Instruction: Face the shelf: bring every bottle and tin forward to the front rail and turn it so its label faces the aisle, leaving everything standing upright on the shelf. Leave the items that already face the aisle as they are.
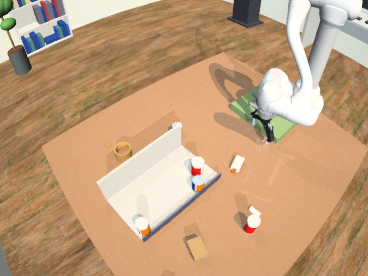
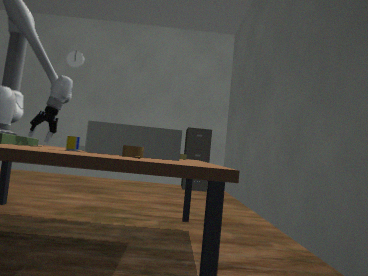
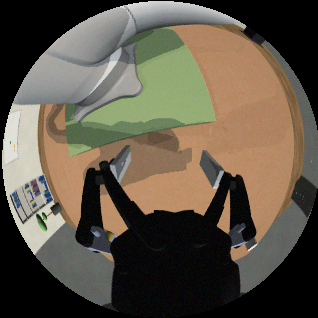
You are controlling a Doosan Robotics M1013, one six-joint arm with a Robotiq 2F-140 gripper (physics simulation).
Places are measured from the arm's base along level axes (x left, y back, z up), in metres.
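Pixels of known places: gripper, fingertip midpoint: (image 1: 260, 133) (image 2: 38, 139) (image 3: 166, 154); arm's base at its link origin: (image 3: 102, 76).
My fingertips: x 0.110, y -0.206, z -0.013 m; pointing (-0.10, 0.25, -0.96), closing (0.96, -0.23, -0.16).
Note:
For each thing: its top centre in the pictures, then the offset to it from my fingertips. "spot": a spot on its surface instead.
- shelf's white back panel at a spot on its surface: (image 1: 142, 162) (image 2: 135, 138) spot: dx -0.212, dy -0.627, dz +0.052 m
- orange bottle with a white cap, top centre: (image 1: 141, 223) dx +0.051, dy -0.808, dz +0.069 m
- orange container at its top centre: (image 1: 198, 180) dx +0.022, dy -0.483, dz +0.043 m
- orange box at its top centre: (image 1: 237, 163) dx +0.051, dy -0.245, dz -0.012 m
- white piece at its top centre: (image 1: 255, 211) dx +0.294, dy -0.364, dz -0.028 m
- tan block at its top centre: (image 1: 197, 247) dx +0.259, dy -0.687, dz +0.010 m
- brown bowl at its top centre: (image 2: 133, 146) (image 1: 122, 148) dx -0.382, dy -0.652, dz +0.010 m
The shelf's white back panel (image 1: 142, 162) (image 2: 134, 137) stands behind its floor and dark front rail (image 1: 175, 213). An orange bottle with a white cap (image 1: 143, 227) stands upright at the left front corner. At the right end, a blue and orange container (image 1: 198, 184) stands upright near the rail, with a red and white bottle (image 1: 197, 166) upright behind it. Another red and white bottle (image 1: 252, 225) is on the table before the shelf. A yellow and blue tin (image 1: 177, 126) (image 2: 73, 143) stands behind the back panel. My gripper (image 1: 265, 139) (image 2: 40, 135) (image 3: 166, 154) is open and empty above the table beside the green base, away from the shelf.
The green base (image 1: 240, 108) (image 3: 175, 85) lies under the arm. A small white and orange box (image 1: 237, 164) lies right of the shelf, a white piece (image 1: 254, 211) near the front bottle. A tan block (image 1: 196, 248) is before the shelf, a brown bowl (image 1: 122, 151) (image 2: 133, 151) behind.

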